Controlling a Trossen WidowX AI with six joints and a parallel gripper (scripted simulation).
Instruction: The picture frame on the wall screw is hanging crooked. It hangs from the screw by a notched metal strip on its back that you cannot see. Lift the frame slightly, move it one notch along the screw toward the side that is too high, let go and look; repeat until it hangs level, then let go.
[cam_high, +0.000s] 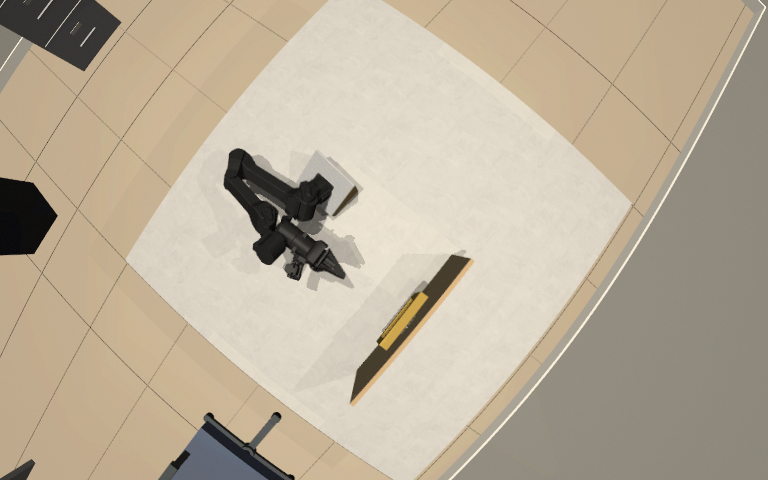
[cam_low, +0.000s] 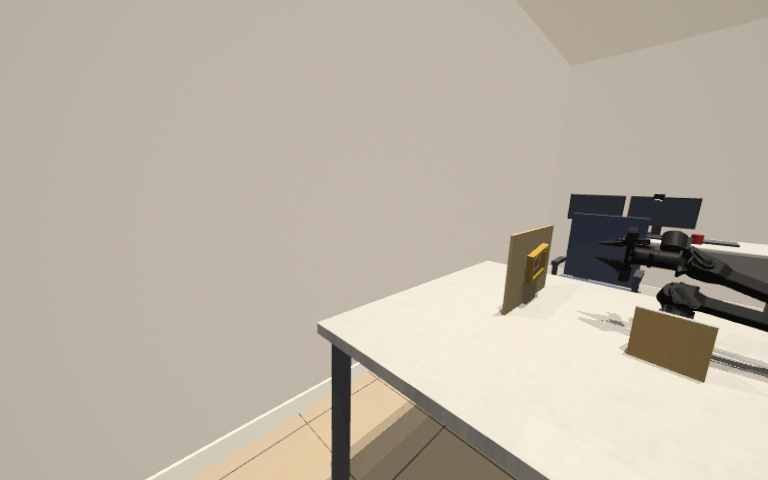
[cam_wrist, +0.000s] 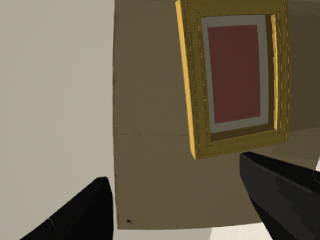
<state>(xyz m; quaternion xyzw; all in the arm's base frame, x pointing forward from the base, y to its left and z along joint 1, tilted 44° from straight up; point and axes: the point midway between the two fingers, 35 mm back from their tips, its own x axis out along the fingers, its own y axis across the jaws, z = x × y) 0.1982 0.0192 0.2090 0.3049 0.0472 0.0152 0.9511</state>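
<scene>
Right now the picture frame is 20 cm ahead of my gripper tip and 10 cm below it. From my gripper tip the other things lie so: wooden wall panel: 21 cm ahead, 11 cm below, 1 cm to the left.
</scene>
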